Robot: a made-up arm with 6 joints. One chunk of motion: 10 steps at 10 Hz.
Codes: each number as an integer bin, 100 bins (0 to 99) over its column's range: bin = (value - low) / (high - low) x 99, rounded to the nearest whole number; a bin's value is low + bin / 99 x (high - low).
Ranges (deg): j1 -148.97..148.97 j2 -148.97..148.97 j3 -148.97..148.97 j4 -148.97..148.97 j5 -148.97..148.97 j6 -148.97..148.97
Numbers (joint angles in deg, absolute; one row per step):
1: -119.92 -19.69 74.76 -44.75 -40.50 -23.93
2: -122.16 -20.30 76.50 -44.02 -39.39 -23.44
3: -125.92 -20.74 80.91 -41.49 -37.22 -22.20
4: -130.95 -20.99 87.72 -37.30 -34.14 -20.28
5: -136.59 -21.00 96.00 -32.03 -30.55 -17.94
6: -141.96 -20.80 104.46 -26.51 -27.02 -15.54
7: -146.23 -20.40 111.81 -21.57 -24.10 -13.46
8: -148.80 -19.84 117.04 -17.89 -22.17 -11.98
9: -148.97 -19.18 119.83 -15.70 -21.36 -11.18
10: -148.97 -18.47 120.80 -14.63 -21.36 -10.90
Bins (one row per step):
1: 10 43 74 35 36 42
2: 9 43 75 35 36 42
3: 8 43 76 36 37 42
4: 6 43 79 37 38 43
5: 4 43 81 39 39 44
6: 2 43 84 41 41 44
7: 1 43 87 42 41 45
8: 0 43 88 44 42 46
9: 0 43 89 44 42 46
10: 0 43 90 45 42 46

